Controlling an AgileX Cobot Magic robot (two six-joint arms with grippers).
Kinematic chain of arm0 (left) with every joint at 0, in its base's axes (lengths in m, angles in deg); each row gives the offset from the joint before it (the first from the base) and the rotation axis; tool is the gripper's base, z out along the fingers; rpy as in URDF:
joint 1: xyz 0 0 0.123 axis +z
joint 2: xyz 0 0 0 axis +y
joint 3: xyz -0.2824 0 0.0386 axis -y
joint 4: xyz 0.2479 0 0.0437 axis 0.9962 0 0.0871
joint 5: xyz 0 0 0 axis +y
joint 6: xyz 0.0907 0 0.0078 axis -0.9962 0 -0.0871
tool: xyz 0 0 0 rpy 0 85 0
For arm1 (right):
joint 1: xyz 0 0 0.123 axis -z
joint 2: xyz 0 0 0 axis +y
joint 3: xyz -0.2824 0 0.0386 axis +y
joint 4: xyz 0.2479 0 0.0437 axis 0.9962 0 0.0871
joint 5: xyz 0 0 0 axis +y
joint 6: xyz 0.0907 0 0.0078 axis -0.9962 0 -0.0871
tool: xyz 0 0 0 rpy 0 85 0
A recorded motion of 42 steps. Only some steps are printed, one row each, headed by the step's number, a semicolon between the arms.
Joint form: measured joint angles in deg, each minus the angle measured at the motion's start. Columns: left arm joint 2, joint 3, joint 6, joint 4, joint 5, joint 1; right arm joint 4, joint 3, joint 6, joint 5, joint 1, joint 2.
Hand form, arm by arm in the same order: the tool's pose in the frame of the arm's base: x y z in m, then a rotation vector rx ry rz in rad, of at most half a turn. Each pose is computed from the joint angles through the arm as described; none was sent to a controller.
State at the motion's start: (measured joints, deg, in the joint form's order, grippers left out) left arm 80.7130 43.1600 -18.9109 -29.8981 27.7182 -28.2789; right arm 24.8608 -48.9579 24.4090 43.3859 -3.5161 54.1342
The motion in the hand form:
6: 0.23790 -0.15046 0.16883 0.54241 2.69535 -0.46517; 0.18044 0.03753 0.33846 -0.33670 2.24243 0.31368
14: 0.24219 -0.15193 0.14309 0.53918 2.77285 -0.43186; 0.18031 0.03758 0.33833 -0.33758 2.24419 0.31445
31: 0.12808 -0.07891 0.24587 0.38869 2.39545 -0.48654; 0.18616 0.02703 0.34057 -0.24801 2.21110 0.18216
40: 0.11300 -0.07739 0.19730 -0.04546 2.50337 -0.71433; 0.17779 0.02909 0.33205 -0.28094 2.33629 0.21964
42: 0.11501 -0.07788 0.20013 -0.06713 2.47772 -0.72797; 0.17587 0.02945 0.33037 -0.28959 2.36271 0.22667
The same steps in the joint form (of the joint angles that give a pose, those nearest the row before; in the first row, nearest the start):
6: 10.49 0.00 0.00 0.32 -3.28 -0.23; 0.00 0.00 0.00 0.13 0.00 0.00
14: 15.79 0.00 0.00 0.32 -4.33 -0.23; 0.00 0.00 0.00 0.25 0.00 0.00
31: -32.43 -15.93 16.09 13.30 3.79 1.84; -9.01 0.00 -7.45 -4.70 0.00 0.00
40: -31.75 -27.24 21.39 -2.88 -5.16 1.84; -8.90 0.00 -7.76 2.93 0.00 0.00
42: -31.86 -26.97 21.39 -3.80 -6.29 1.84; -8.89 0.00 -7.75 4.55 0.00 0.00

